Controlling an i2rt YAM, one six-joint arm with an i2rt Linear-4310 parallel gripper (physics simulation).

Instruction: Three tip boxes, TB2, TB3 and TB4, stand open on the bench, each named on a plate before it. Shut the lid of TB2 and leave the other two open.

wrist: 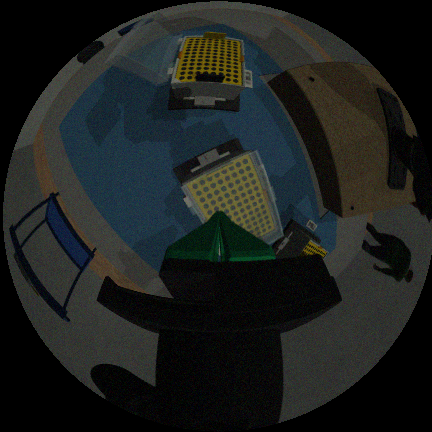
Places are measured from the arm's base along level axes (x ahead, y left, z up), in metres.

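Where they show: gripper, fingertip midpoint: (218, 216).
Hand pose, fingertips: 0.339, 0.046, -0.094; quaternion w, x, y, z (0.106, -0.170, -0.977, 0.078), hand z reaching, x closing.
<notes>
Each offset is from my fingertips to the top centre of the thing, as dx, dy, dz. "*": to the spot under its first point. Level surfaces: height alone.
The middle tip box @[-0.036, +0.020, -0.021] (207, 192) has a pale yellow rack seen through its clear lid @[* -0.064, +0.019, -0.021] (272, 200), which lies over the top; a slim offset shows along its right side, and I cannot tell if it is fully seated. The far tip box @[-0.071, -0.195, -0.024] (210, 57) has a bright yellow rack, with a faint clear panel @[* +0.007, -0.196, +0.003] (142, 55) on its left. A third tip box @[-0.146, +0.211, -0.024] (315, 248) at the lower right is partly hidden; its lid is unclear. The plate names are too small to read. My green-fingered gripper (218, 216) is shut and empty, its tips overlapping the middle box's near edge in view.
A large brown box-like block (345, 135) stands to the right of the blue mat @[dz -0.098] (120, 175). A blue-framed rack (92, 254) is at the left, beyond the wooden bench edge. A dark green figure-like object (395, 252) shows at the lower right.
</notes>
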